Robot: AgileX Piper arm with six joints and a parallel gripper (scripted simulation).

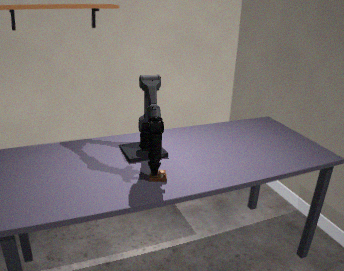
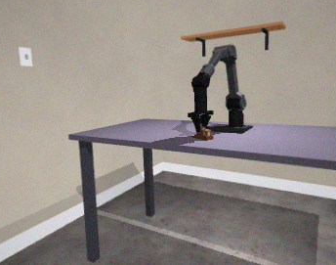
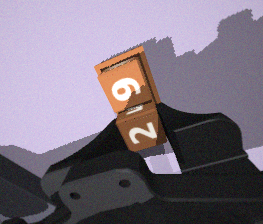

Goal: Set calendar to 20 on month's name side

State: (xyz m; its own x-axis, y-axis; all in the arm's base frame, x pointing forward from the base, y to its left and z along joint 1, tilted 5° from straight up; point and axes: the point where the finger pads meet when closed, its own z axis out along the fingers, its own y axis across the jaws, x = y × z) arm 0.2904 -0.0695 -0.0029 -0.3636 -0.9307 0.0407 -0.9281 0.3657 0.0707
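Right now my hand is 10 mm short of the brown tray, 20 mm to the right of it and 30 mm above it.
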